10 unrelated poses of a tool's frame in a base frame.
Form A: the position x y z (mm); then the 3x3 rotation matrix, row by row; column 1 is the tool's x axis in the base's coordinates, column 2 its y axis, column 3 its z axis. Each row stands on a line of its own.
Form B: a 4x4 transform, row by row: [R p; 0 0 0 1], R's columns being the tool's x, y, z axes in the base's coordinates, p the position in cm. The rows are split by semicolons. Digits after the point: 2 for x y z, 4 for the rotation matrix.
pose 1, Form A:
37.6 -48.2 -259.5
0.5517 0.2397 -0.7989
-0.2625 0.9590 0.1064
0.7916 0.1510 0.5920
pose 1, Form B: 0.5517 0.2397 -0.7989 3.76; -0.2625 0.9590 0.1064 -4.82; 0.7916 0.1510 0.5920 -25.95; 0 0 0 1
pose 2, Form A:
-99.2 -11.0 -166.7
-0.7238 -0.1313 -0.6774
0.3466 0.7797 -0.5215
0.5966 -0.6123 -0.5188
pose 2, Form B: -0.7238 -0.1313 -0.6774 -9.92; 0.3466 0.7797 -0.5215 -1.10; 0.5966 -0.6123 -0.5188 -16.67; 0 0 0 1
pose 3, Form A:
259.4 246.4 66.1
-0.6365 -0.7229 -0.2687
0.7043 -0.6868 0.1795
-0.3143 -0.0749 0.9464
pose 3, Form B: -0.6365 -0.7229 -0.2687 25.94; 0.7043 -0.6868 0.1795 24.64; -0.3143 -0.0749 0.9464 6.61; 0 0 0 1
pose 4, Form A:
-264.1 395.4 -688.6
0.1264 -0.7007 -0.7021
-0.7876 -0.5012 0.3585
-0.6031 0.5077 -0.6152
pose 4, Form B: 0.1264 -0.7007 -0.7021 -26.41; -0.7876 -0.5012 0.3585 39.54; -0.6031 0.5077 -0.6152 -68.86; 0 0 0 1
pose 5, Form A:
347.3 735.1 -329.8
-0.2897 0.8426 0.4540
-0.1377 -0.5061 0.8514
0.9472 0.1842 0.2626
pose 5, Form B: -0.2897 0.8426 0.4540 34.73; -0.1377 -0.5061 0.8514 73.51; 0.9472 0.1842 0.2626 -32.98; 0 0 0 1
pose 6, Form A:
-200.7 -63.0 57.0
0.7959 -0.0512 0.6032
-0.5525 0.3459 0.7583
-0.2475 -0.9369 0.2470
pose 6, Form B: 0.7959 -0.0512 0.6032 -20.07; -0.5525 0.3459 0.7583 -6.30; -0.2475 -0.9369 0.2470 5.70; 0 0 0 1
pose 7, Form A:
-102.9 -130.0 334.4
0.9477 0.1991 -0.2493
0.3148 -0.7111 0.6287
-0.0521 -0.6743 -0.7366
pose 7, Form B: 0.9477 0.1991 -0.2493 -10.29; 0.3148 -0.7111 0.6287 -13.00; -0.0521 -0.6743 -0.7366 33.44; 0 0 0 1
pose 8, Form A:
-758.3 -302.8 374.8
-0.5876 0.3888 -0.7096
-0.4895 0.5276 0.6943
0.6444 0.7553 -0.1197
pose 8, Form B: -0.5876 0.3888 -0.7096 -75.83; -0.4895 0.5276 0.6943 -30.28; 0.6444 0.7553 -0.1197 37.48; 0 0 0 1
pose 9, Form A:
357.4 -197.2 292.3
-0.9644 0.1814 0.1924
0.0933 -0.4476 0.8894
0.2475 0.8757 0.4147
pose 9, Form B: -0.9644 0.1814 0.1924 35.74; 0.0933 -0.4476 0.8894 -19.72; 0.2475 0.8757 0.4147 29.23; 0 0 0 1
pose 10, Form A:
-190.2 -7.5 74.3
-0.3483 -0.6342 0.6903
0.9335 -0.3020 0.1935
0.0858 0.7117 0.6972
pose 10, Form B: -0.3483 -0.6342 0.6903 -19.02; 0.9335 -0.3020 0.1935 -0.75; 0.0858 0.7117 0.6972 7.43; 0 0 0 1
